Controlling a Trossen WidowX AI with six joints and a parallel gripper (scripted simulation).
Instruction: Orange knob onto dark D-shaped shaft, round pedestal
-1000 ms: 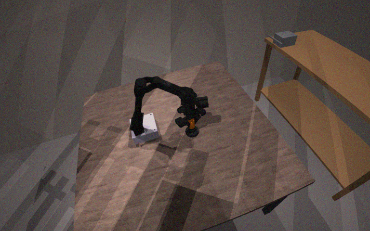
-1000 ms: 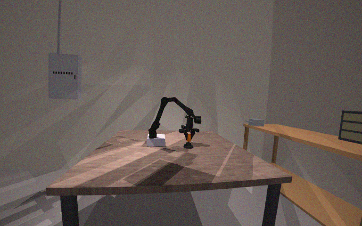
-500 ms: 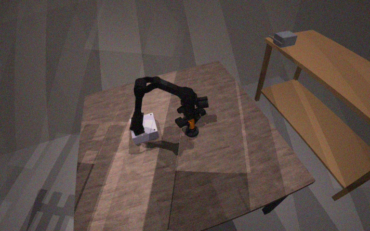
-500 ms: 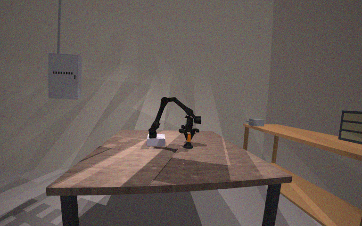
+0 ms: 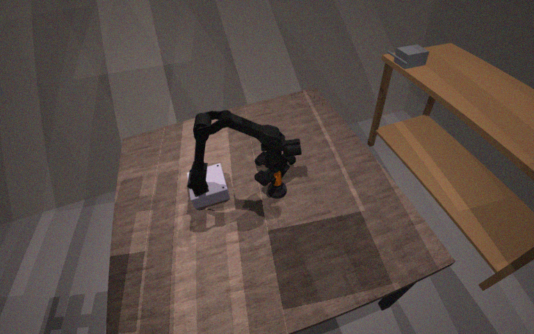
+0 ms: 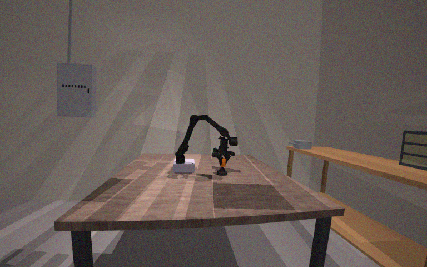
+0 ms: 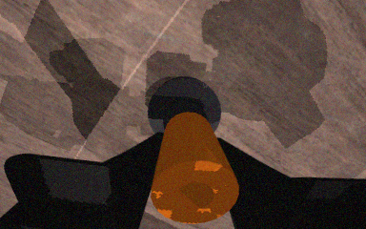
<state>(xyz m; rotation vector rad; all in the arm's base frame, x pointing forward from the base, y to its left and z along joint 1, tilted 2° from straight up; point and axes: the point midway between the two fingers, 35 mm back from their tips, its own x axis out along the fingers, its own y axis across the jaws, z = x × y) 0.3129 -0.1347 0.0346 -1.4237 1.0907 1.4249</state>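
Now: the orange knob 2 cm above my gripper tip. The rest, counted from my gripper tip: round pedestal (4 cm below).
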